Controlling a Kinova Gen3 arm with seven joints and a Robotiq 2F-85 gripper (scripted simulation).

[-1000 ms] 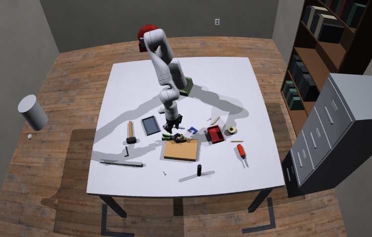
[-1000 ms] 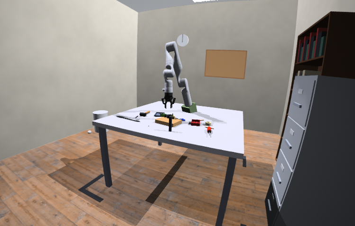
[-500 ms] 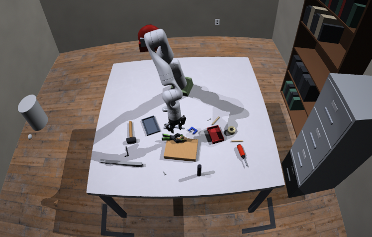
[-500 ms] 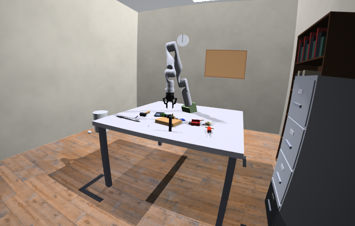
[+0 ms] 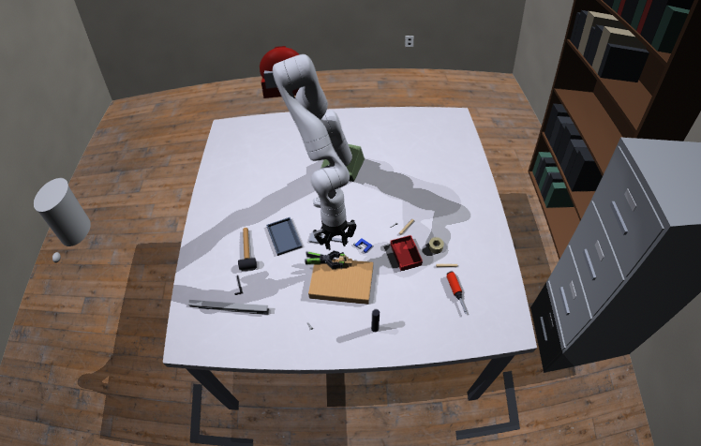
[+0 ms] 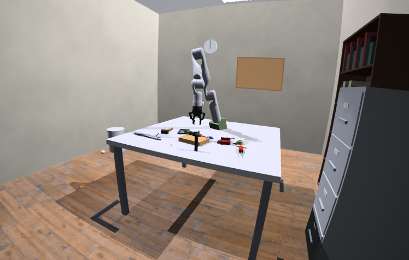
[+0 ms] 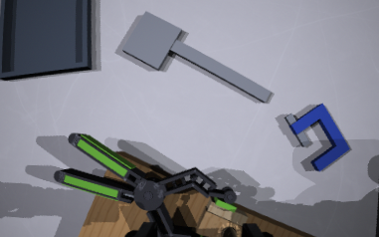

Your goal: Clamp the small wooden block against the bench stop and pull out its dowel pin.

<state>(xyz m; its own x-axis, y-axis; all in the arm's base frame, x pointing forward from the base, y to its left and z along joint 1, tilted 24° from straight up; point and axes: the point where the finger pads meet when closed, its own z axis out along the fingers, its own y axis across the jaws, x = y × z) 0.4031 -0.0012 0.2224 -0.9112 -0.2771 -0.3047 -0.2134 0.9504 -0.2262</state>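
Now: the round dowel pin 8 cm below my hand, 3 cm to the left of it and 1 cm ahead of it. Also, from my hand: grey t-shaped tool: 14 cm below, 12 cm behind, 4 cm to the right; then wooden bench board: 12 cm below, 6 cm ahead, 1 cm to the left; then wooden block: 10 cm below, 3 cm to the left, 1 cm ahead.
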